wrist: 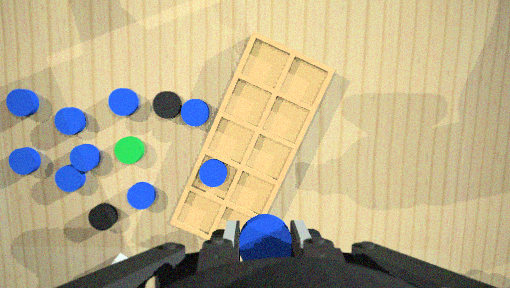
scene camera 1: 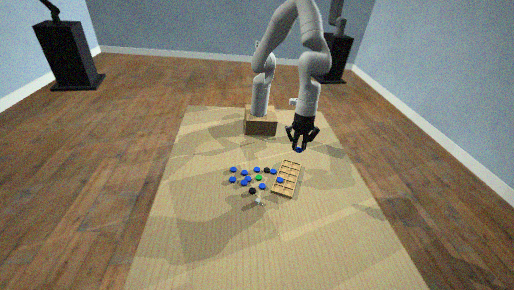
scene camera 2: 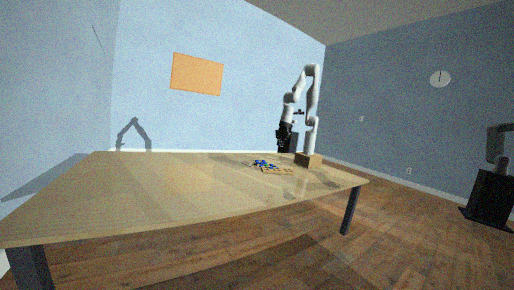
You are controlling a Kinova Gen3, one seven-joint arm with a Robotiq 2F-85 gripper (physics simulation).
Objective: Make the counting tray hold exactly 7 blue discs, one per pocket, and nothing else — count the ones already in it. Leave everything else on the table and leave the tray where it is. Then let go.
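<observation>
The wooden counting tray (scene camera 1: 282, 194) (scene camera 2: 278, 173) (wrist: 297, 142) has two columns of pockets. One blue disc (scene camera 1: 280, 180) (wrist: 213, 173) sits in a left-column pocket, second from the near end in the wrist view; the other pockets in sight are empty, and the near end is partly hidden. My gripper (scene camera 1: 299, 148) (wrist: 265, 238) is shut on a blue disc (scene camera 1: 298, 150) (wrist: 265, 239), held above the table, over the tray's near end in the wrist view. Several blue discs lie loose left of the tray; the closest blue disc (scene camera 1: 273, 171) (wrist: 195, 112) is right beside its left wall.
Among the loose blue discs lie a green disc (scene camera 1: 258, 177) (wrist: 129, 150) and two black discs, one black disc (scene camera 1: 267, 170) (wrist: 167, 104) near the tray and another black disc (scene camera 1: 252, 190) (wrist: 103, 216) farther out. A small white piece (scene camera 1: 258, 200) (wrist: 120, 259) lies beyond them.
</observation>
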